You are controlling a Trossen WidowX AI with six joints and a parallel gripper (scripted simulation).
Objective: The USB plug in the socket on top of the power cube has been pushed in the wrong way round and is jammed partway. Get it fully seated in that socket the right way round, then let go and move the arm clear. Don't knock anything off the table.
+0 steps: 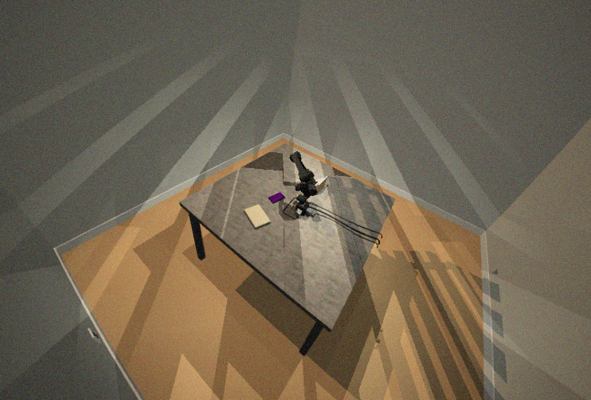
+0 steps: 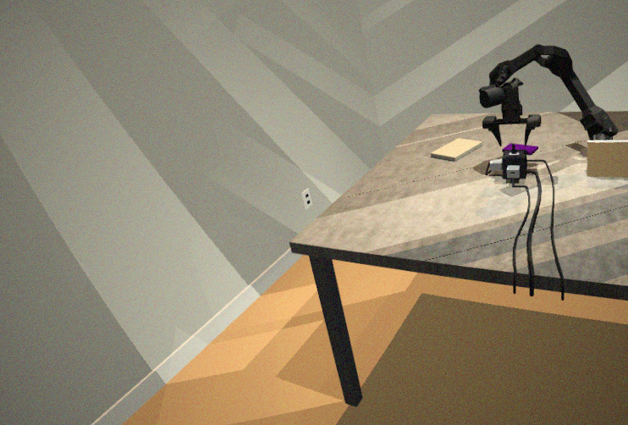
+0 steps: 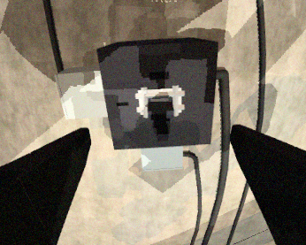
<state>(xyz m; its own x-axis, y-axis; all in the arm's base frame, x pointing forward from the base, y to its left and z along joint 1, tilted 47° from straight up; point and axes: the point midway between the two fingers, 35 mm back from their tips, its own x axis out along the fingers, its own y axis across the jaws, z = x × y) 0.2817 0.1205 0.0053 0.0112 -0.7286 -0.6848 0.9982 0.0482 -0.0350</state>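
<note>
My gripper tip is now 20 mm above the USB plug. Also, from my gripper tip: beige pad (270 mm ahead, 220 mm to the right, 100 mm below); purple flat item (20 mm ahead, 240 mm to the right, 100 mm below); USB socket (10 mm to the right, 40 mm below).
</note>
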